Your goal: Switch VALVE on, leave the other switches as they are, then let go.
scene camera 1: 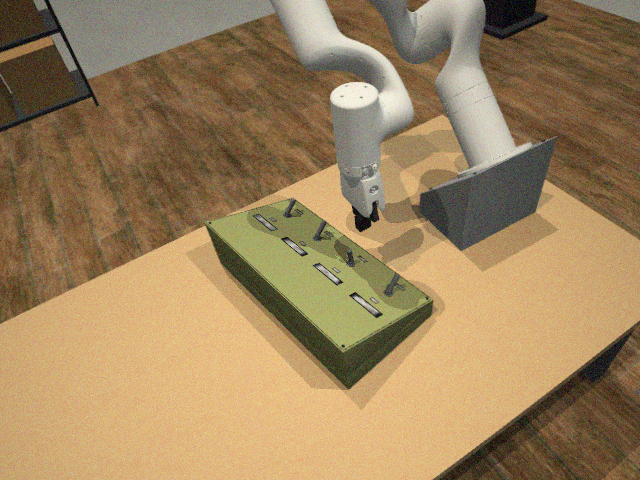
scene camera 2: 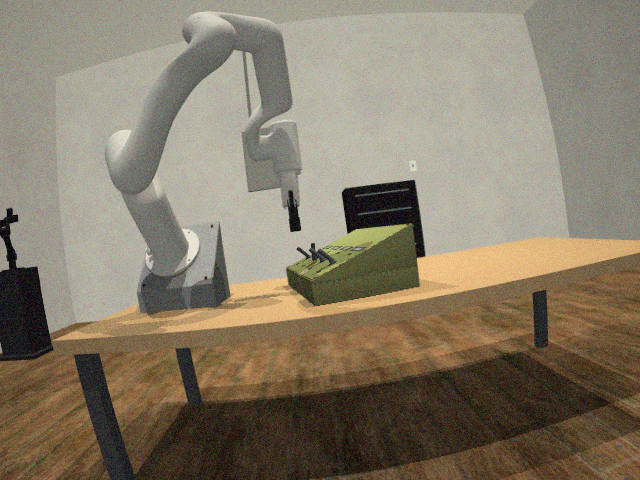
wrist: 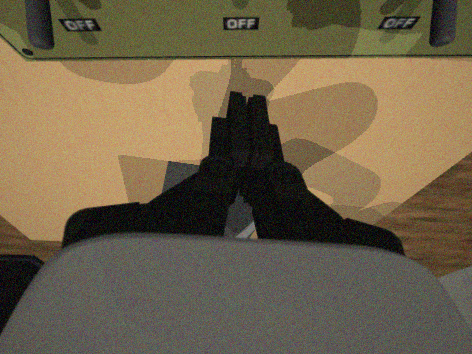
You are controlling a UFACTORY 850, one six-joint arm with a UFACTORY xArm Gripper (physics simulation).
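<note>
A green sloped switch box stands on the table with several toggle switches in a row. In scene camera 1, the first, second and fourth levers lean toward the low edge, the OFF side. The third lever leans the other way. OFF labels show in the wrist view; the name plates are unreadable, so I cannot tell which switch is VALVE. My gripper is shut and empty, raised off the box's low edge, apart from the levers.
The grey wedge base of the arm stands on the wooden table, beyond the box's low side. A black drawer cabinet stands behind the table in scene camera 2.
</note>
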